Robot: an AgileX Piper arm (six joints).
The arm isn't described. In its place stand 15 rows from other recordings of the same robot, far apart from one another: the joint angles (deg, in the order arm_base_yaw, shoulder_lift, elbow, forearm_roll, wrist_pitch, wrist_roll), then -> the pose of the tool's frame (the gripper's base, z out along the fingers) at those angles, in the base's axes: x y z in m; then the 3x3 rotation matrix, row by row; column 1 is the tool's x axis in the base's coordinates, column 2 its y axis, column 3 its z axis.
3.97, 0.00, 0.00, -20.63, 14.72, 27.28 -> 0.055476 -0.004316 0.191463; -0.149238 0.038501 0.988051; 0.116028 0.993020 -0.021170; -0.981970 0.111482 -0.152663
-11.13, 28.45, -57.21, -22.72, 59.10, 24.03 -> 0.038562 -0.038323 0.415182; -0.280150 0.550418 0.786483; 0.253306 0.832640 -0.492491; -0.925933 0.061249 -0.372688
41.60, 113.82, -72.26, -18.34, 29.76, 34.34 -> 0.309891 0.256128 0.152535; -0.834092 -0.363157 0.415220; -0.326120 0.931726 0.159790; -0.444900 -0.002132 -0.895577
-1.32, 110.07, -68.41, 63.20, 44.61, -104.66 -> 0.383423 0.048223 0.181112; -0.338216 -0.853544 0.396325; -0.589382 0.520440 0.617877; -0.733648 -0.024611 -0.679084
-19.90, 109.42, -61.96, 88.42, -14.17, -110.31 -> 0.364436 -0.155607 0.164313; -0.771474 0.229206 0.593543; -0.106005 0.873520 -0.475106; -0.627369 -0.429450 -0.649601
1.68, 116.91, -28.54, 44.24, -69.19, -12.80 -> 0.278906 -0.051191 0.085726; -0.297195 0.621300 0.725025; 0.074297 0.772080 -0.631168; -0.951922 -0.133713 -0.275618
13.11, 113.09, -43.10, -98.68, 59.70, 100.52 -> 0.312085 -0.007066 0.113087; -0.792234 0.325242 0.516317; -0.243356 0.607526 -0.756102; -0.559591 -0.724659 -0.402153
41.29, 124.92, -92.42, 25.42, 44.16, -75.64 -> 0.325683 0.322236 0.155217; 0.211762 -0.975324 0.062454; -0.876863 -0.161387 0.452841; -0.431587 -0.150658 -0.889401
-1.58, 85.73, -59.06, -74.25, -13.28, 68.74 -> 0.343449 0.010653 0.307880; -0.291516 -0.210028 0.933224; -0.078679 0.977557 0.195428; -0.953325 -0.016455 -0.301498
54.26, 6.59, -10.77, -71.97, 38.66, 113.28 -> 0.067758 0.001612 0.249424; -0.254134 -0.179123 0.950437; 0.636020 0.709374 0.303754; -0.728625 0.681691 -0.066350
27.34, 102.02, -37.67, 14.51, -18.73, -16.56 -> 0.280137 0.136595 0.126923; -0.564546 -0.431968 0.703343; -0.346471 0.897435 0.273074; -0.749163 -0.089525 -0.656308
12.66, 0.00, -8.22, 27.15, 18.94, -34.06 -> 0.042399 0.023338 0.234440; -0.012009 -0.366388 0.930385; -0.146983 0.920992 0.360791; -0.989066 -0.132418 -0.064913
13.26, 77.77, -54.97, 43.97, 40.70, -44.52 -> 0.259200 0.103409 0.289680; -0.661870 -0.592609 0.459067; -0.288843 0.766728 0.573322; -0.691735 0.246866 -0.678645
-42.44, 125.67, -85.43, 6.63, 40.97, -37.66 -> 0.325993 -0.288756 0.115108; -0.958701 0.168927 0.228816; 0.147798 0.983250 -0.106652; -0.243000 -0.068429 -0.967610
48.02, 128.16, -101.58, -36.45, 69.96, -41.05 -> 0.338618 0.300402 0.173976; 0.111025 -0.890059 0.442117; -0.895911 -0.282182 -0.343099; 0.430136 -0.358005 -0.828743
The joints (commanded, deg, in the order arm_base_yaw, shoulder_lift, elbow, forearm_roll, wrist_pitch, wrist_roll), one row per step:
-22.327 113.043 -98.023 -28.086 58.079 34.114
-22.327 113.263 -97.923 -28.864 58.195 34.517
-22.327 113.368 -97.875 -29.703 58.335 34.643
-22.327 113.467 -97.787 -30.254 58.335 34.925
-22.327 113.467 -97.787 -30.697 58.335 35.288
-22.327 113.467 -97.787 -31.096 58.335 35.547
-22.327 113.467 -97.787 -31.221 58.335 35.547
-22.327 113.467 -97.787 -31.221 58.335 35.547
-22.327 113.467 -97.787 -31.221 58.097 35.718
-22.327 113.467 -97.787 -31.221 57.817 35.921
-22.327 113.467 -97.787 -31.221 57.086 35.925
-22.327 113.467 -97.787 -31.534 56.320 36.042
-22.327 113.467 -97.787 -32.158 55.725 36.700
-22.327 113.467 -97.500 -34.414 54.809 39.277
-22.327 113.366 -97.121 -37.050 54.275 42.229
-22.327 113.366 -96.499 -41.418 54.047 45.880
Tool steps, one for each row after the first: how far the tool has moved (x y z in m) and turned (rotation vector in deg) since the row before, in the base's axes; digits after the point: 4 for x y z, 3 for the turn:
-0.0001 -0.0010 -0.0017 -0.475 0.475 -0.251
-0.0003 -0.0010 -0.0006 -0.646 0.506 -0.020
-0.0001 -0.0007 -0.0008 -0.376 0.227 -0.130
-0.0001 -0.0005 0.0003 -0.335 -0.032 -0.215
-0.0001 -0.0004 0.0003 -0.315 0.007 -0.137
0.0000 -0.0001 0.0001 -0.114 0.047 0.023
0.0000 0.0000 0.0000 0.000 0.000 0.000
0.0004 0.0000 0.0001 -0.024 -0.292 -0.018
0.0004 0.0000 0.0001 -0.027 -0.344 -0.022
0.0011 -0.0001 0.0003 -0.172 -0.607 0.369
0.0011 -0.0004 0.0006 -0.440 -0.581 0.356
0.0007 -0.0007 0.0007 -0.560 -0.628 -0.099
0.0003 -0.0023 0.0006 -1.559 -1.134 -1.097
-0.0007 -0.0024 0.0011 -1.723 -0.979 -1.431
-0.0016 -0.0039 0.0004 -2.961 -0.327 -1.658

